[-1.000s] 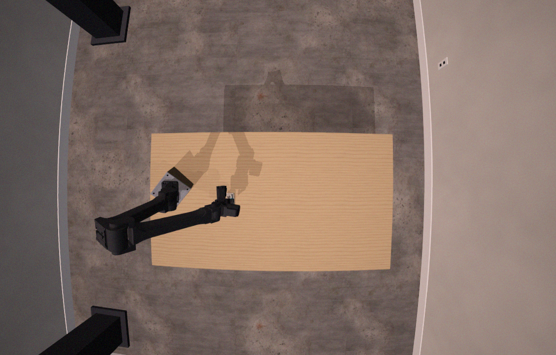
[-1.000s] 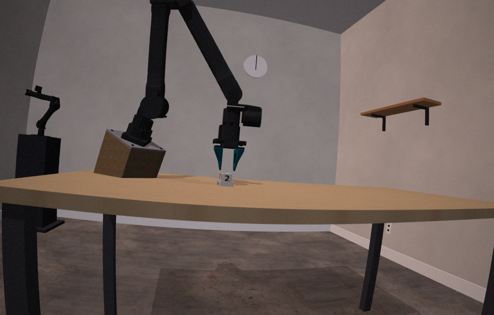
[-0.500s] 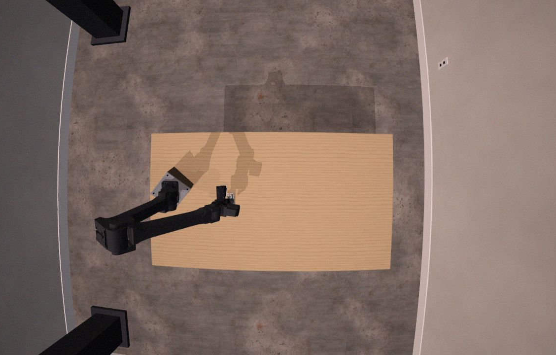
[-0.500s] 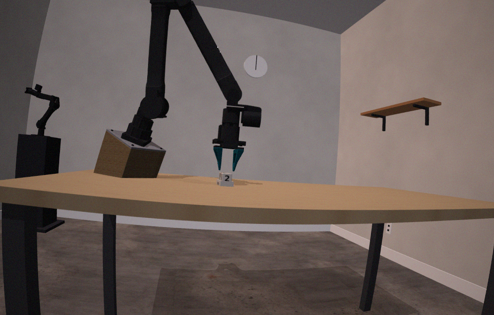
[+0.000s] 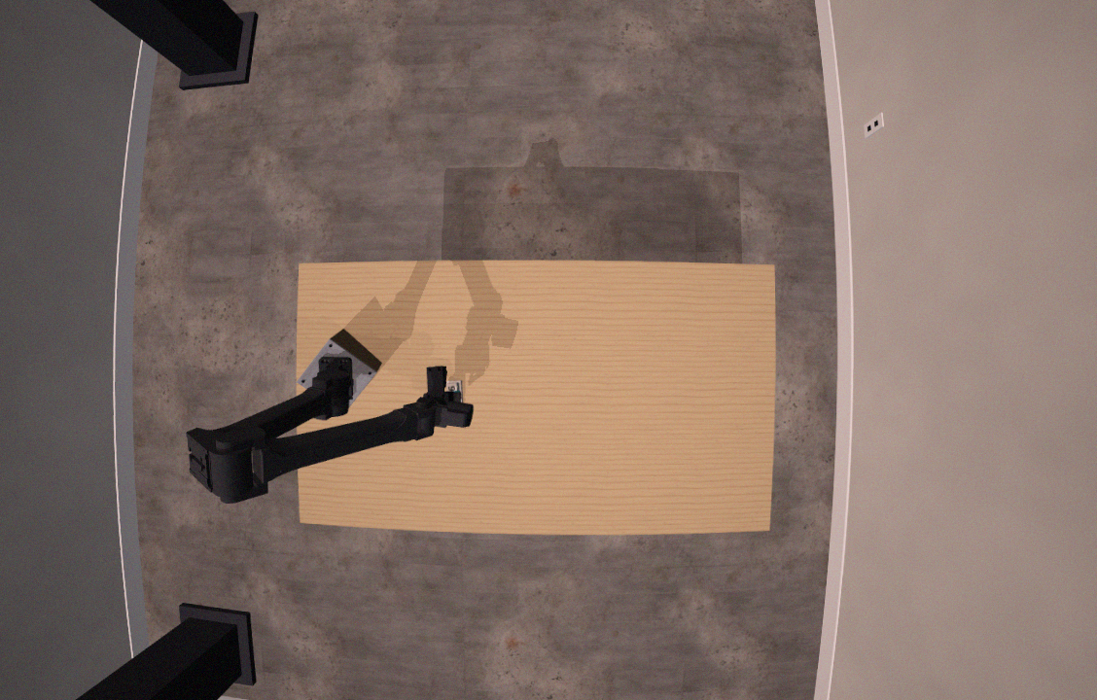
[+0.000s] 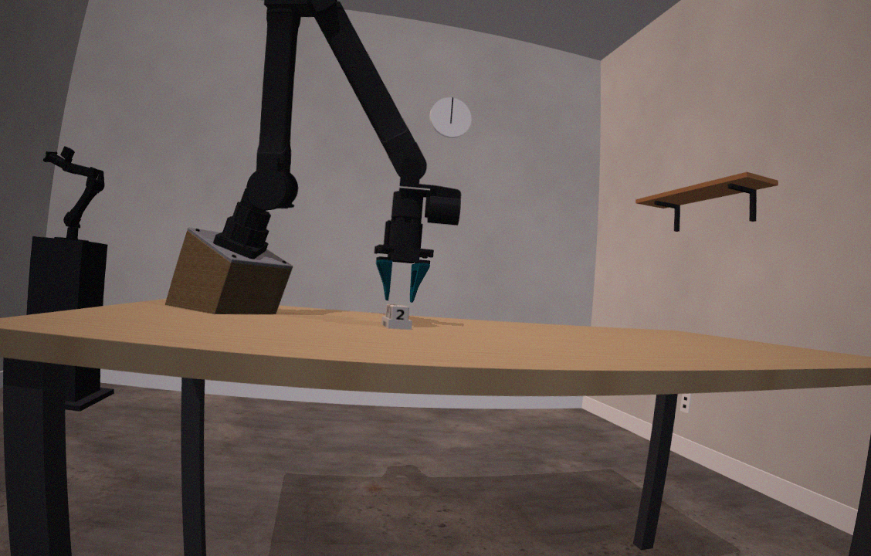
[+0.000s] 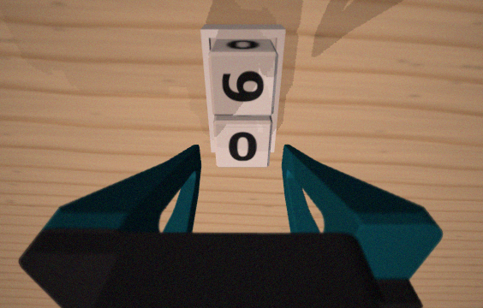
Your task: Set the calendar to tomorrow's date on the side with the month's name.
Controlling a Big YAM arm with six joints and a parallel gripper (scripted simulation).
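Now: the cube 3 cm below my hand. The rest, counted from my hand: white tray: 2 cm to the left, 5 cm below.
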